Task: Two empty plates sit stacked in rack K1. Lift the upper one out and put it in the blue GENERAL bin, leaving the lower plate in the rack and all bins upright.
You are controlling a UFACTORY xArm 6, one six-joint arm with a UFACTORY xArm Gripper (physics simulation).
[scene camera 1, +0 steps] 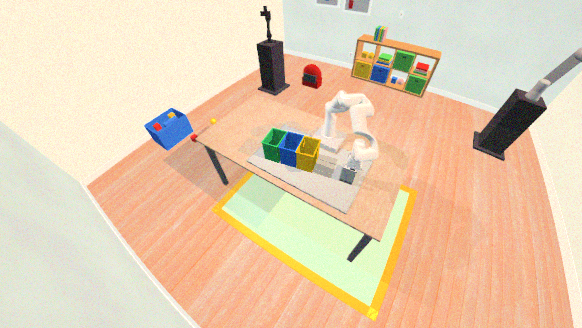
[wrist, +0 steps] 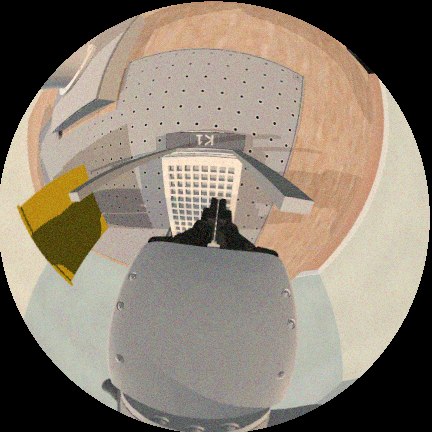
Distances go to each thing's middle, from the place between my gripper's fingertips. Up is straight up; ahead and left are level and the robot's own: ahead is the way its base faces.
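Yellow bin (wrist: 64, 231) seen 7 cm ahead of my hand, 33 cm to the right of it and 4 cm above it.
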